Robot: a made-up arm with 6 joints.
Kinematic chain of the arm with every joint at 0, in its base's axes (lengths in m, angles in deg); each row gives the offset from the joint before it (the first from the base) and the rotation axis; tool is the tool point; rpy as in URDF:
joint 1: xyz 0 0 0.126 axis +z
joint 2: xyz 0 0 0 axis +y
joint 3: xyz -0.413 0 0.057 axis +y
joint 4: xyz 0.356 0 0.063 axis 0.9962 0 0.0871
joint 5: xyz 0 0 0 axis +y
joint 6: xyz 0.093 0 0.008 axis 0.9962 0 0.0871
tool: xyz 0 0 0 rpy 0 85 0
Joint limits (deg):
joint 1: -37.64..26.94
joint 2: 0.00..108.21
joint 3: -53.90..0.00
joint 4: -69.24..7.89
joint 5: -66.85..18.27
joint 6: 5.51..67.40
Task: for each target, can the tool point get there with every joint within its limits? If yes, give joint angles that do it. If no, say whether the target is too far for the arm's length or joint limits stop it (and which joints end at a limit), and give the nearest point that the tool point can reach.
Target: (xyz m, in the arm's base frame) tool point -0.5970 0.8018 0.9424
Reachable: no: too far | nearest point -0.2253 0.2073 0.5814 | short by 0.789 m
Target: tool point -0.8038 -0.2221 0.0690
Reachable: no: joint limits stop it (at a limit: joint 2, joint 3, joint 5) | nearest point -0.2974 -0.0822 0.5836 | short by 0.735 m
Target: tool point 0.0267 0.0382 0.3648
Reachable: yes | joints 19.09 9.54 -12.86 -56.41 -20.65 36.18
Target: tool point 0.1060 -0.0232 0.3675
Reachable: yes | joints -10.89 26.17 -18.82 -29.77 3.37 17.82
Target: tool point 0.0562 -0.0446 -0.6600
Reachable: no: joint limits stop it (at a limit: joint 1, joint 2) | nearest point 0.1106 -0.0854 0.0477 | short by 0.711 m
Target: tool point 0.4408 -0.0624 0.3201
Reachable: yes | joints -11.57 92.76 -43.33 -20.88 -55.23 53.39
